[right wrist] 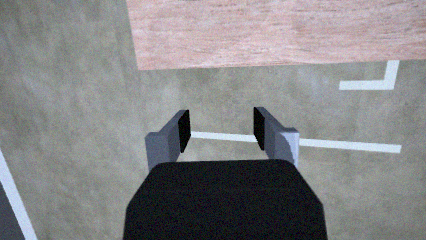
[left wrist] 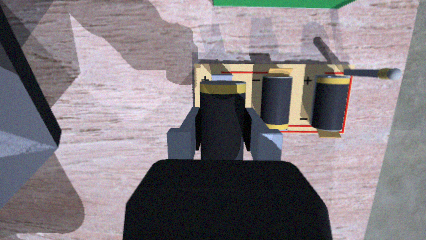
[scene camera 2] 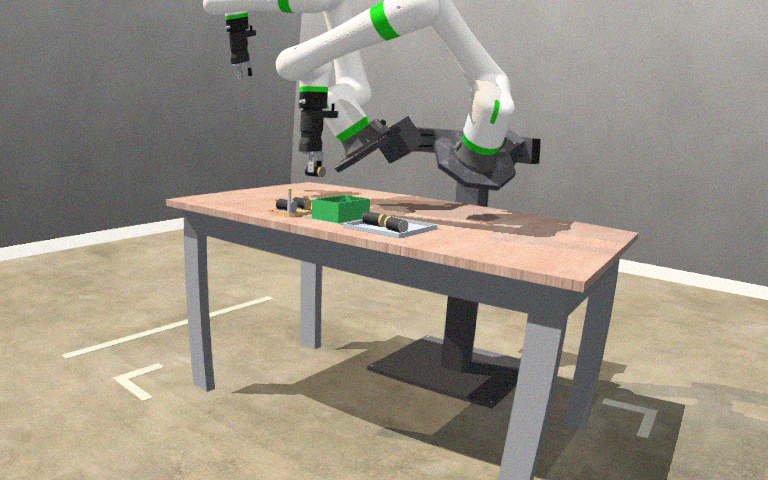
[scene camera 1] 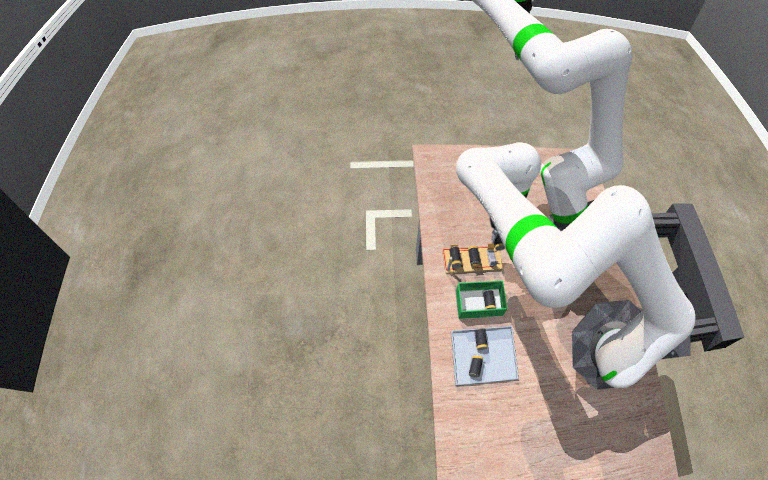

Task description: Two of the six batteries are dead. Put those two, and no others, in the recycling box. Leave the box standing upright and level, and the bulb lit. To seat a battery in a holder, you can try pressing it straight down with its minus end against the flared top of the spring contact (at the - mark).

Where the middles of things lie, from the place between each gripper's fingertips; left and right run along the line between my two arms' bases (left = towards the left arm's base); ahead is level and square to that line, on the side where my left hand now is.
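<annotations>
Starting from my left hand point(scene camera 2: 315, 171), I find the green recycling box point(scene camera 2: 336, 213) 12 cm below it, 16 cm to the left of it and 8 cm ahead of it. The grey tray point(scene camera 1: 499, 363) is 14 cm below that same left hand, and it is also 10 cm ahead of it and 34 cm to the left of it.
My right hand is 47 cm above the green recycling box, 28 cm short of it and 68 cm to the right of it. As for the grey tray, it is 48 cm below my right hand, 86 cm to the left of it and 30 cm ahead of it.
</annotations>
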